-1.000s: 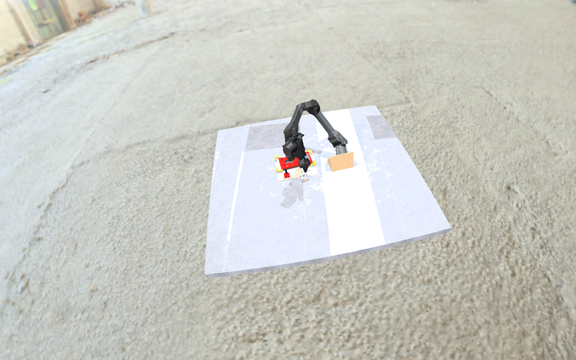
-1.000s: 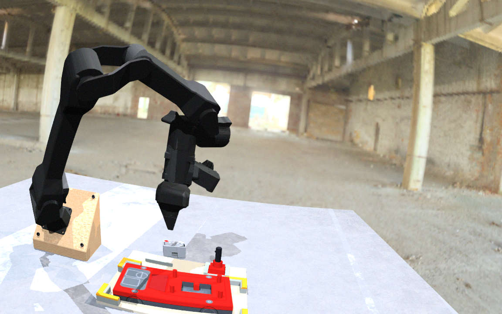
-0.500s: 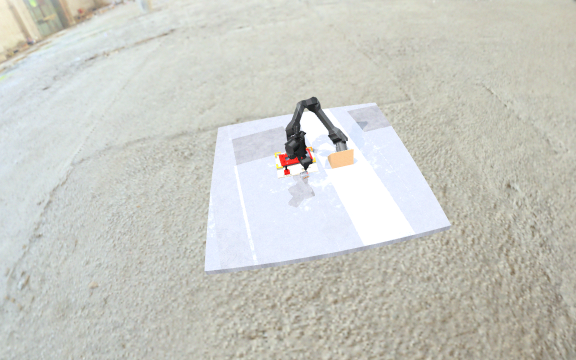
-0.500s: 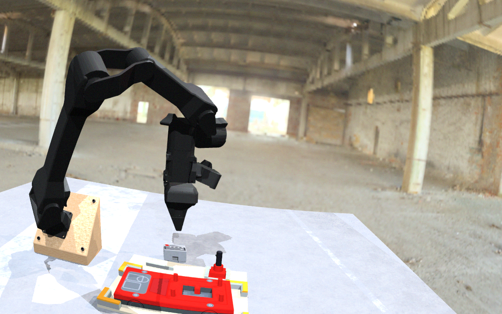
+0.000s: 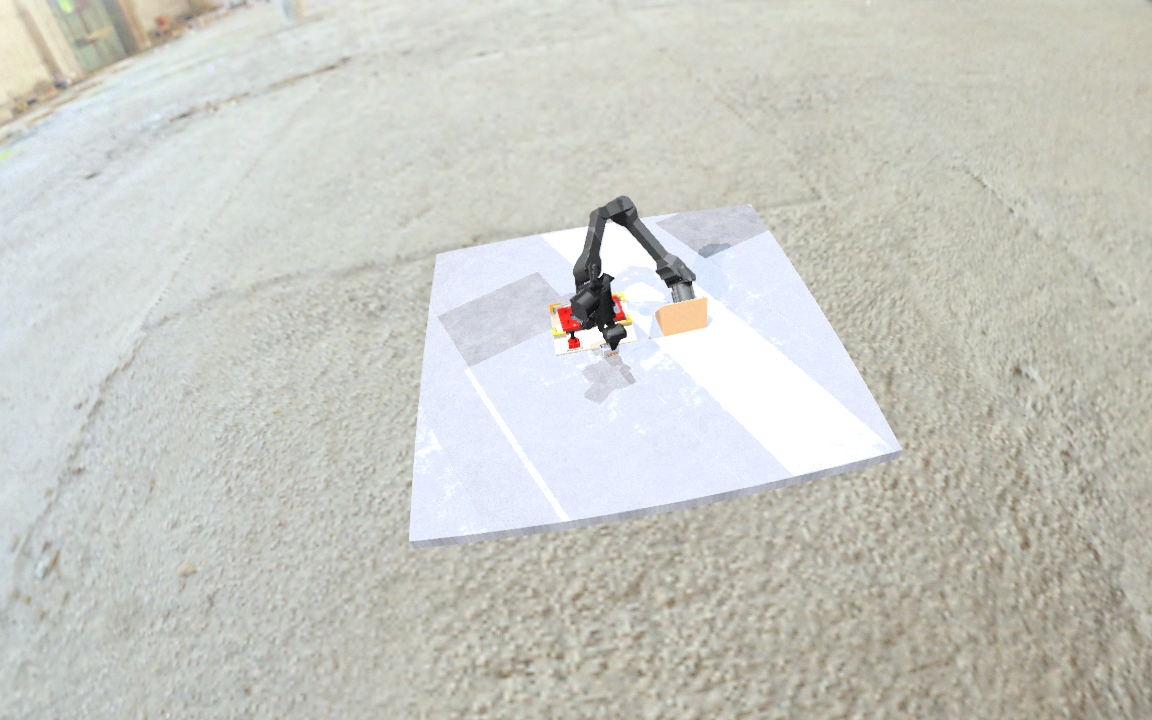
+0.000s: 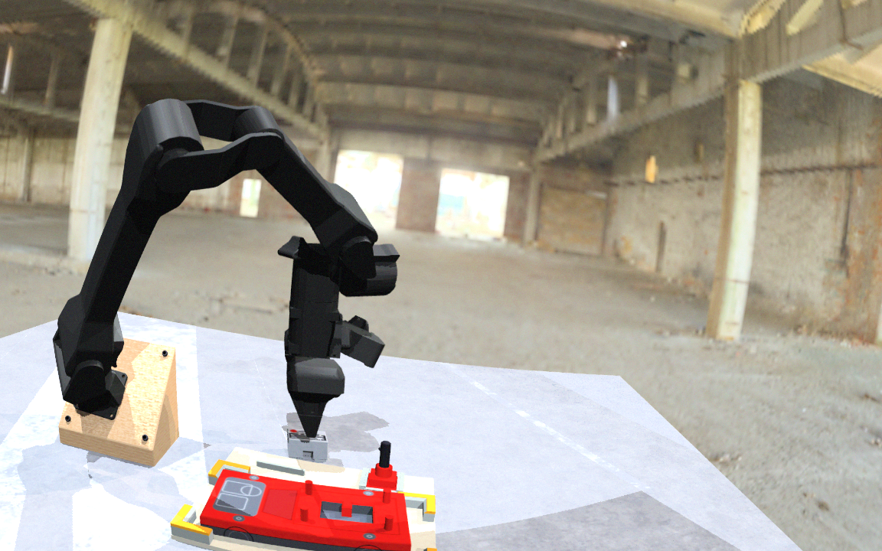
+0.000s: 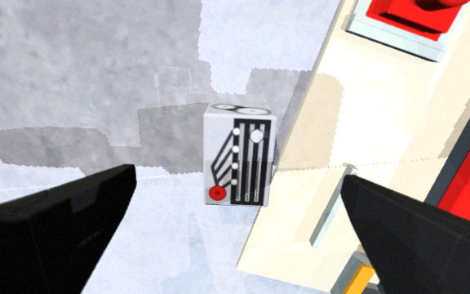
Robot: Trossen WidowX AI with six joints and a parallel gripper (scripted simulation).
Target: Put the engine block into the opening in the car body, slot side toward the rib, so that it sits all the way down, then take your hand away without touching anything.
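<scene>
The engine block lies 4 cm below my gripper tip. The rest, counted from my gripper tip: cream base plate: 4 cm ahead, 16 cm to the right, 4 cm below.
</scene>
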